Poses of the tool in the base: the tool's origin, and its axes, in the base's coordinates. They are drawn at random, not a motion.
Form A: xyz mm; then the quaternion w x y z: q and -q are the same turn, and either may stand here.
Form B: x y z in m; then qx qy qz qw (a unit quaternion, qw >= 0). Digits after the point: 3 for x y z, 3 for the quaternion.
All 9 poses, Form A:
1: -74, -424, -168, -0.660, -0.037, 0.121, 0.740
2: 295, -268, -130, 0.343, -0.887, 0.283, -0.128
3: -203, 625, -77, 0.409, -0.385, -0.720, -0.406
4: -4, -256, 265, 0.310, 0.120, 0.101, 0.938
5: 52, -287, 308, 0.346, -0.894, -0.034, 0.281
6: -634, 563, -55, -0.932, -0.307, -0.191, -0.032
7: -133, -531, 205, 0.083, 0.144, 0.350, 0.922
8: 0, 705, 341, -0.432, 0.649, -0.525, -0.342
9: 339, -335, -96, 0.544, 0.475, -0.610, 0.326
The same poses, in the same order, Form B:
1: -0.074, -0.424, -0.168, 0.037, -0.121, -0.740, 0.660
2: 0.295, -0.268, -0.130, -0.887, 0.283, -0.128, 0.343
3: -0.203, 0.625, -0.077, -0.385, -0.720, -0.406, 0.409
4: -0.004, -0.256, 0.265, 0.120, 0.101, 0.938, 0.310
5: 0.052, -0.287, 0.308, -0.894, -0.034, 0.281, 0.346
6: -0.634, 0.563, -0.055, 0.307, 0.191, 0.032, 0.932
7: -0.133, -0.531, 0.205, 0.144, 0.350, 0.922, 0.083
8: 0.000, 0.705, 0.341, -0.649, 0.525, 0.342, 0.432
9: 0.339, -0.335, -0.096, 0.475, -0.610, 0.326, 0.544
